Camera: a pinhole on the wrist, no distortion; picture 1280 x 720 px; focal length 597.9 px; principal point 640.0 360.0 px. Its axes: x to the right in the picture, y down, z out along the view. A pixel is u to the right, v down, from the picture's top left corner.
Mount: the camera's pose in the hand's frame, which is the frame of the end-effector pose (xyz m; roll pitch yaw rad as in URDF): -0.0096 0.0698 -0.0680 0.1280 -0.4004 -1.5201
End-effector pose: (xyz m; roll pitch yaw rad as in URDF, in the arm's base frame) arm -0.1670 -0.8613 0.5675 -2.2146 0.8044 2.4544
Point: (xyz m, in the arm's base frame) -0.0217 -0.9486 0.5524
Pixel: 636 60
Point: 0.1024 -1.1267 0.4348
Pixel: 533 209
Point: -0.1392 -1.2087 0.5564
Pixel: 1009 163
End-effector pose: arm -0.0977 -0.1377 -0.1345 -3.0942 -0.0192 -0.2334
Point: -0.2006 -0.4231 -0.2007
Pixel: 135 396
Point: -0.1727 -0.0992 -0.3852
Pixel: 1062 258
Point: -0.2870 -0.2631 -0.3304
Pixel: 630 141
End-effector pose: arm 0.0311 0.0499 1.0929 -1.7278 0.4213 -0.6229
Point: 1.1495 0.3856 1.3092
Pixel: outside the picture
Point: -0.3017 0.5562 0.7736
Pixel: 360 44
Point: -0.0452 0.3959 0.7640
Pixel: 465 330
